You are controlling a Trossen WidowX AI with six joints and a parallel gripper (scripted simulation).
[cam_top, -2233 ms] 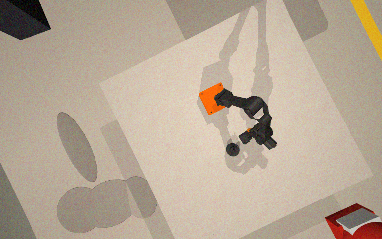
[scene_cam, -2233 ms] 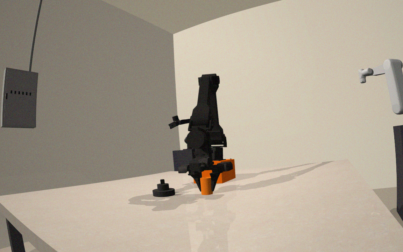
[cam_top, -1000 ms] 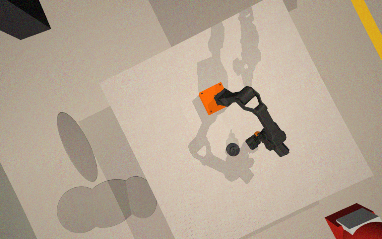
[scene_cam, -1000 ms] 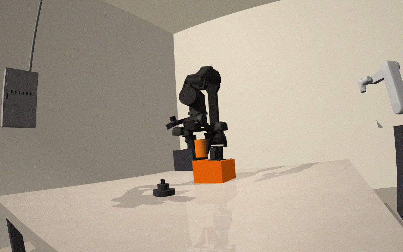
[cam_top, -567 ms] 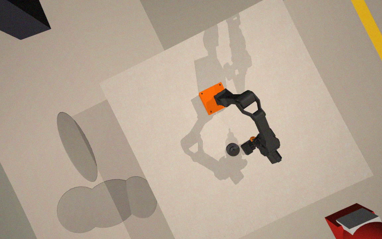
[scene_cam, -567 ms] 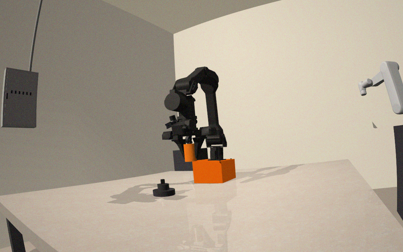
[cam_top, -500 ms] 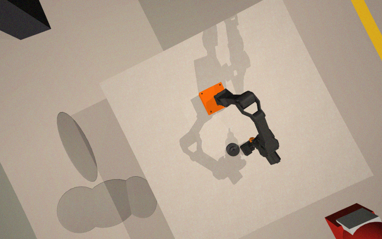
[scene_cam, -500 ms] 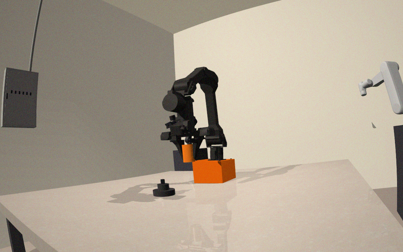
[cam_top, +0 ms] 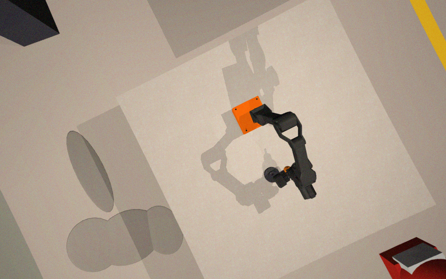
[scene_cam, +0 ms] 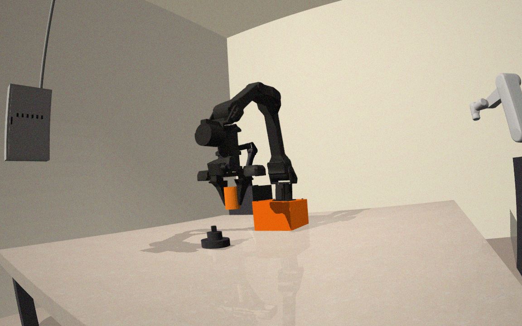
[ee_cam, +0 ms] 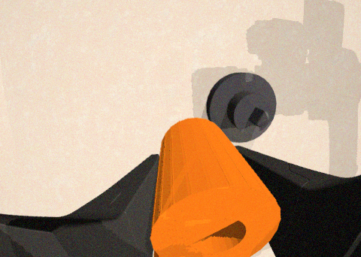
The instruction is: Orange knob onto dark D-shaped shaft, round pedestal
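My gripper tip is now 10 mm short of the dark round pedestal, 70 mm to the left of it and 90 mm above it. Round my gripper tip: orange knob 20 mm above.
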